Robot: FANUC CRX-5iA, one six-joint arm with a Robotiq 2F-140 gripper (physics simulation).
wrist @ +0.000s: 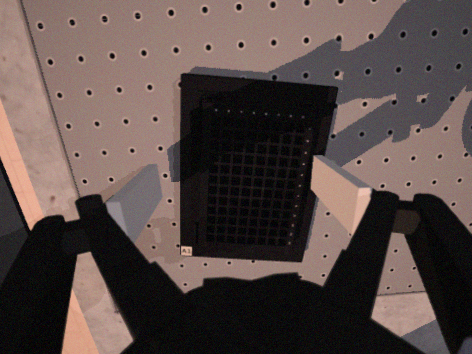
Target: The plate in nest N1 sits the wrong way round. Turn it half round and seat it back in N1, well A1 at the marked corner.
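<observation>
A dark plate with a grid of square wells lies inside a black nest near the middle of the wrist view. Rows of small pale dots run along the plate's top and right edges and meet near its upper right corner. A white A1 tag is on the nest's lower left corner, diagonally across from there. My gripper is open and empty, one pad to the left of the nest and the other by its right side. The wells are too dark to read any lettering, and I cannot tell how deep the plate sits.
The nest stands on a pinkish board with rows of holes. The board's left edge runs down the left side, with a pale strip beyond it. Grey shadows of the arm fall across the upper right.
</observation>
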